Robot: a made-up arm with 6 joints. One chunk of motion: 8 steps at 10 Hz.
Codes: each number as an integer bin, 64 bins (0 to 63) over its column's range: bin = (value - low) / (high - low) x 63, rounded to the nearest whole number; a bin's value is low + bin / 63 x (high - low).
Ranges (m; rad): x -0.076..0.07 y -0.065..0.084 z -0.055..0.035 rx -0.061..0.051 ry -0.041..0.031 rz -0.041..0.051
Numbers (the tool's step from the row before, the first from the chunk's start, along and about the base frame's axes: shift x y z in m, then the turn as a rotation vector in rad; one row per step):
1: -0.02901 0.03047 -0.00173 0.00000 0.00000 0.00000
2: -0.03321 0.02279 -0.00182 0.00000 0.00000 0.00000
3: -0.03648 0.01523 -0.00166 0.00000 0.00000 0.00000
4: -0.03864 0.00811 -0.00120 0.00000 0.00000 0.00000
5: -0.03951 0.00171 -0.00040 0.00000 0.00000 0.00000
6: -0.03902 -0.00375 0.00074 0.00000 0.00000 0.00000
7: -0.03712 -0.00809 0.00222 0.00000 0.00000 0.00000
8: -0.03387 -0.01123 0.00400 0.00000 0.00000 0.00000
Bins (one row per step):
1: 20 40 37 34 36 28
2: 18 37 37 34 36 28
3: 17 34 37 34 36 28
4: 16 31 38 34 36 28
5: 16 28 38 34 36 28
6: 16 26 39 34 36 28
7: 17 24 40 34 36 28
8: 18 23 41 34 36 28

